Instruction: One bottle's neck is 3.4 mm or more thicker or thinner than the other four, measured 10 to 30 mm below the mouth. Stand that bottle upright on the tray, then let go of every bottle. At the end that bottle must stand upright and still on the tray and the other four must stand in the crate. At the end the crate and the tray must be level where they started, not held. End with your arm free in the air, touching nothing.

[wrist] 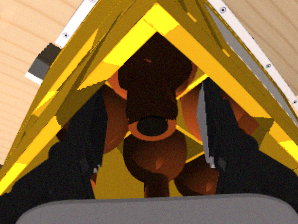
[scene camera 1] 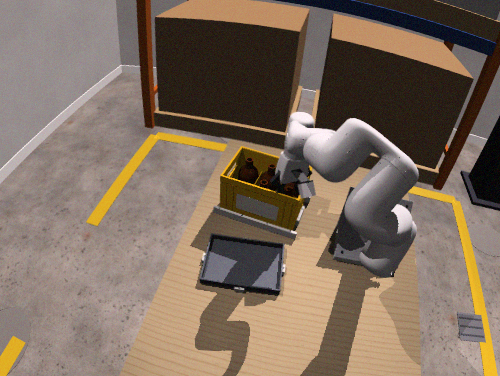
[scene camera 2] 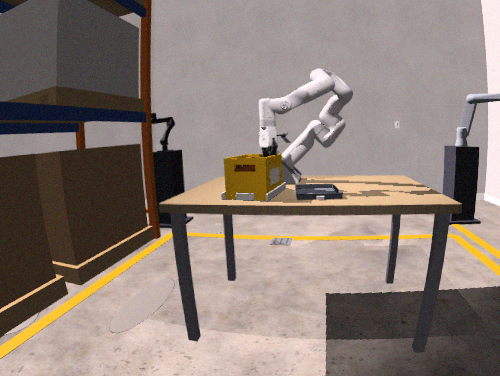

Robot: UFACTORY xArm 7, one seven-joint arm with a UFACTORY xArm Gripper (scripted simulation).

I see my gripper (scene camera 1: 288, 193), a yellow crate (scene camera 2: 267, 176), a dark grey tray (scene camera 1: 230, 262), a brown bottle (wrist: 197, 178), a brown bottle (wrist: 148, 79), a brown bottle (wrist: 117, 127) and a brown bottle (wrist: 189, 100).
The yellow crate also shows in the wrist view (wrist: 117, 37). My gripper is seen too in the wrist view (wrist: 151, 98). The wrist view does not show the dark grey tray: it is out of frame.
